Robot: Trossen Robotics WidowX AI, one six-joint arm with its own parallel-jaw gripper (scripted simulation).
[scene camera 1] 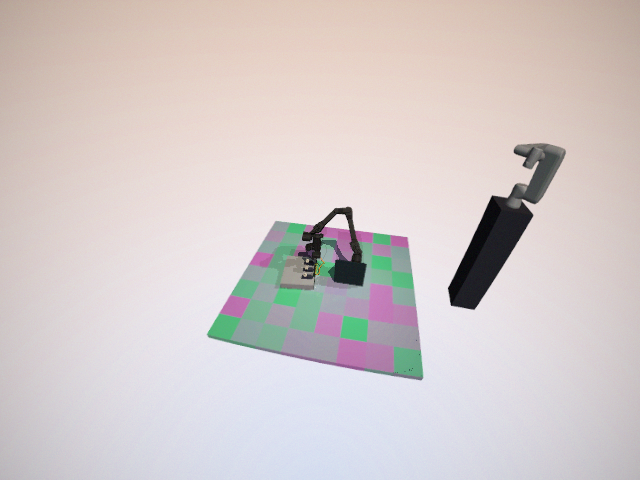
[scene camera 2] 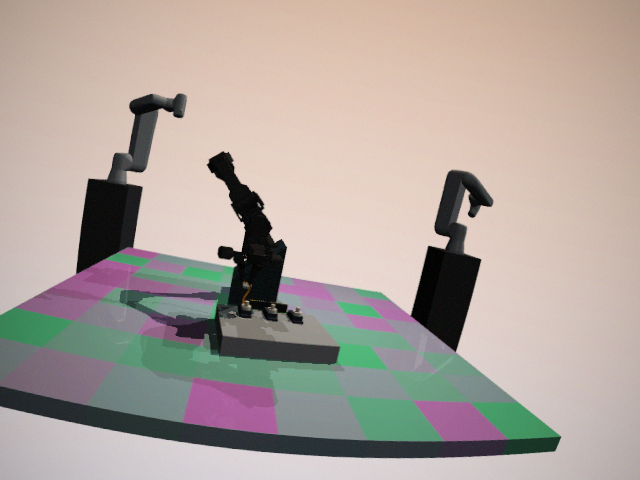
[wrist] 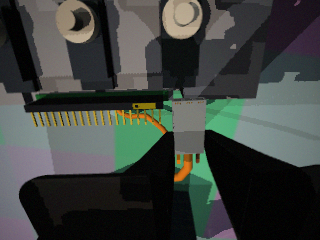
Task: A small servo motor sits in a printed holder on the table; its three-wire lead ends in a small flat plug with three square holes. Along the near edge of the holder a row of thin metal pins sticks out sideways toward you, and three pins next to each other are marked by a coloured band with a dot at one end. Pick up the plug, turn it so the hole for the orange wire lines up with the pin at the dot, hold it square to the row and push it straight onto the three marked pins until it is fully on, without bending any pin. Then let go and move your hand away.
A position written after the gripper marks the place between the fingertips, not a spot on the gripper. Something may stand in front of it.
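Note:
You'd see the gripper (scene camera 2: 245, 285) here, and it's the same gripper (wrist: 188, 137) again in another view. There's also a holder (scene camera 2: 255, 337), plus a pin strip (wrist: 98, 103).

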